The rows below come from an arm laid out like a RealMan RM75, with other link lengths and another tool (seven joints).
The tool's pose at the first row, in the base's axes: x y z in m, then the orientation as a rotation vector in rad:
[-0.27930, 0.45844, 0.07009, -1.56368, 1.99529, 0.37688]
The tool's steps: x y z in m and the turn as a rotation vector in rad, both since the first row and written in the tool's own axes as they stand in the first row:
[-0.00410, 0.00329, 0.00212, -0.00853, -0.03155, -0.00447]
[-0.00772, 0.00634, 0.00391, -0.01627, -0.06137, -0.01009]
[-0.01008, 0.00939, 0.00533, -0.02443, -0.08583, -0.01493]
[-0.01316, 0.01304, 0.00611, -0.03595, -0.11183, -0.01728]
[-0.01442, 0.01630, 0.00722, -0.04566, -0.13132, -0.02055]
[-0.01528, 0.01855, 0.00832, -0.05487, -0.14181, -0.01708]
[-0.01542, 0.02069, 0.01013, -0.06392, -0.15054, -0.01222]
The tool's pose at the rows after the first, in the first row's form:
[-0.28125, 0.46375, 0.07042, -1.55775, 1.96842, 0.40635]
[-0.28314, 0.46844, 0.07075, -1.55299, 1.94165, 0.43297]
[-0.28531, 0.47192, 0.07063, -1.55017, 1.91954, 0.45637]
[-0.28812, 0.47579, 0.07138, -1.54605, 1.89847, 0.48509]
[-0.29074, 0.47830, 0.07084, -1.54481, 1.88135, 0.50697]
[-0.29247, 0.48020, 0.07019, -1.54159, 1.87672, 0.52493]
[-0.29401, 0.48189, 0.06857, -1.53783, 1.87454, 0.54207]

